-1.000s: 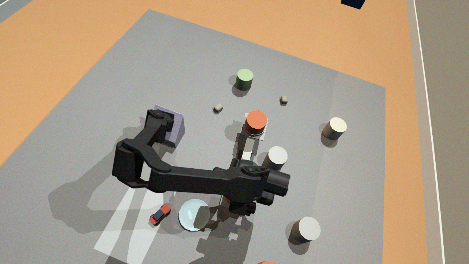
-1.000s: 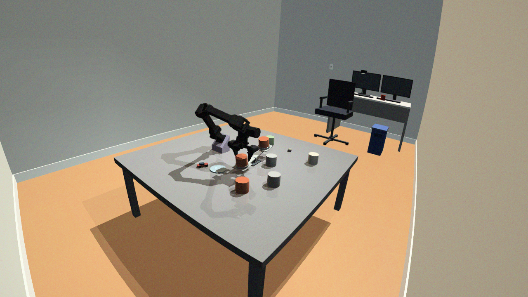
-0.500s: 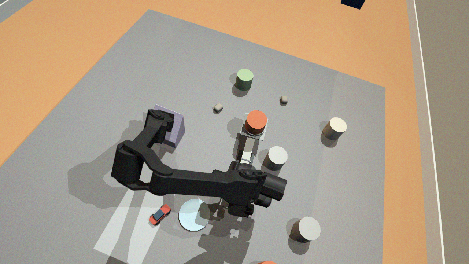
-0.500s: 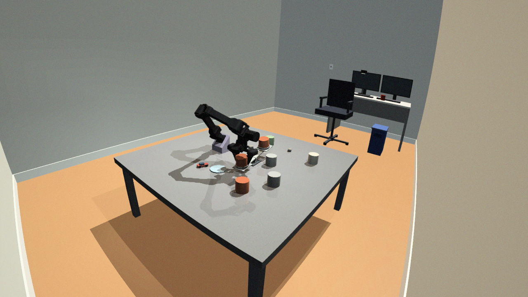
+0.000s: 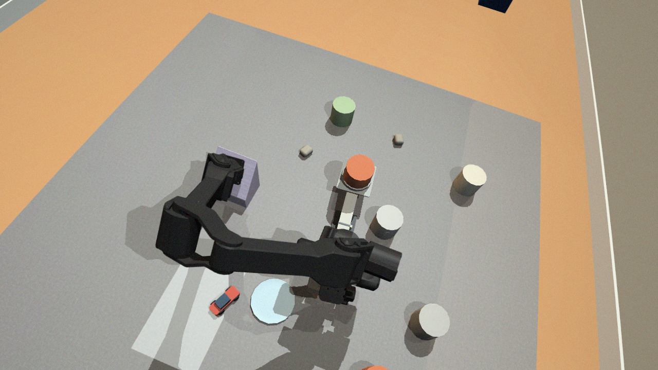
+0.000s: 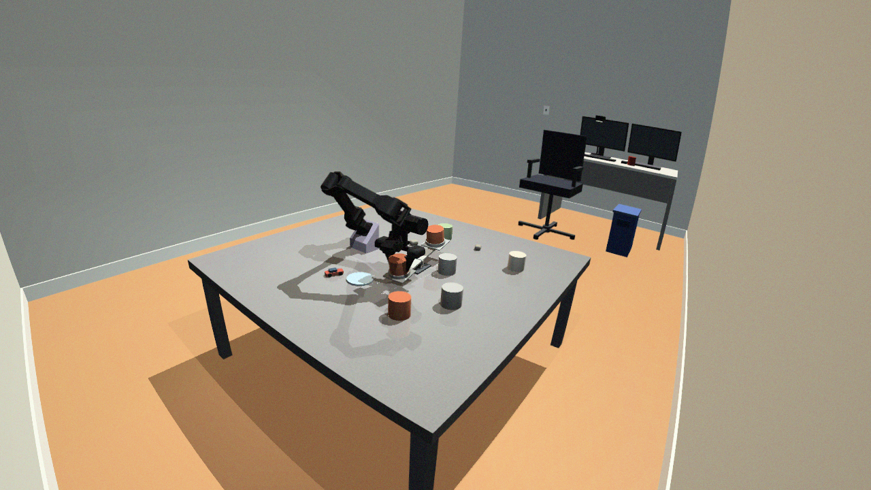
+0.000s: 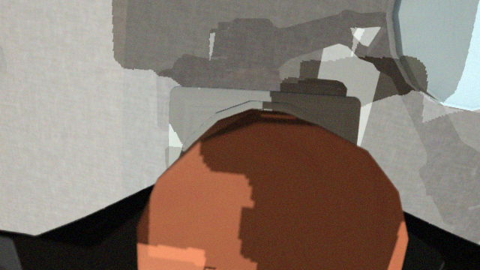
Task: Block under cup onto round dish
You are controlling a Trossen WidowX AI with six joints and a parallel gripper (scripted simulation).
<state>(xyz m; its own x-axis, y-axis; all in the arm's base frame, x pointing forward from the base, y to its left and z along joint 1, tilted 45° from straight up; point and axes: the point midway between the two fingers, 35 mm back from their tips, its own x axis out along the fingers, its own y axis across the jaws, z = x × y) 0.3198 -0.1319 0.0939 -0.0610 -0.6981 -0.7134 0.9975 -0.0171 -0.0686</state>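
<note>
The pale blue round dish lies 11 cm behind my gripper tip, 9 cm to the right of it and 4 cm below it. Round my gripper tip: green cup: 51 cm to the left, 10 cm behind, 1 cm below; then cream cup: 40 cm to the left, 29 cm ahead, 1 cm below; then grey-white block: 1 cm below.
</note>
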